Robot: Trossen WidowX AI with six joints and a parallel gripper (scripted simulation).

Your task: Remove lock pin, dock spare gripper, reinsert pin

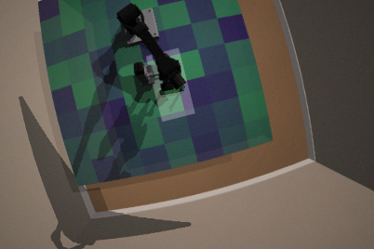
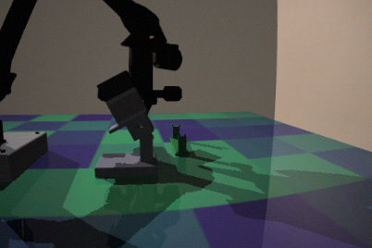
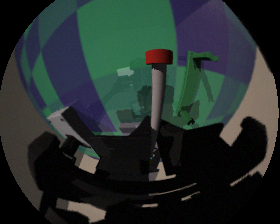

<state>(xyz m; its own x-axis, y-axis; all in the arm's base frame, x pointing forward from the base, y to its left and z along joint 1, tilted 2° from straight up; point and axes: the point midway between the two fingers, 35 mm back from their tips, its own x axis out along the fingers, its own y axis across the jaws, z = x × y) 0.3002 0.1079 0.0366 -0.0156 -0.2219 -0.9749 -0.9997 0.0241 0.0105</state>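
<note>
Right now my gripper tip is 10 mm past the grey mount and 90 mm to the left of it. The rest, counted from my gripper tip: spare gripper (20 mm behind, 100 mm to the right, 70 mm above); then small green bracket (90 mm ahead, 30 mm to the left, 20 mm below).
</note>
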